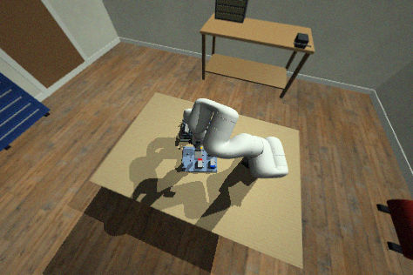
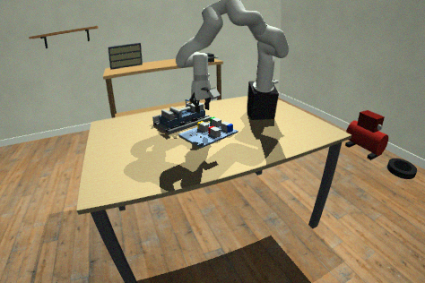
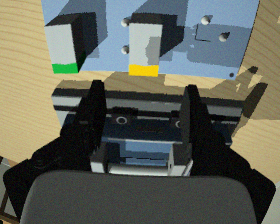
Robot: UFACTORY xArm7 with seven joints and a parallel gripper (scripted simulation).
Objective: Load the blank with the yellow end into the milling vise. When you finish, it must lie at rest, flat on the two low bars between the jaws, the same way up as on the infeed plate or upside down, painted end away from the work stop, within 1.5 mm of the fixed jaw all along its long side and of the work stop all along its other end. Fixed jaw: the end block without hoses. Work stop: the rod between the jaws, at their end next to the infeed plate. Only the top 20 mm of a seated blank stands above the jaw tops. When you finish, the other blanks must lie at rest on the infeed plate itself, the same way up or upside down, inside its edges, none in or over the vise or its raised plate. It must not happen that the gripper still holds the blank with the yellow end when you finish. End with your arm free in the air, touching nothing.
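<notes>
The yellow-ended blank lies 11 cm below my hand. From my hand the other things lie so: blue infeed plate 13 cm below, 4 cm to the left, 1 cm behind; then red-ended blank 11 cm below, 8 cm to the left, 3 cm behind; then green-ended blank 11 cm below, 8 cm behind, 3 cm to the right.
</notes>
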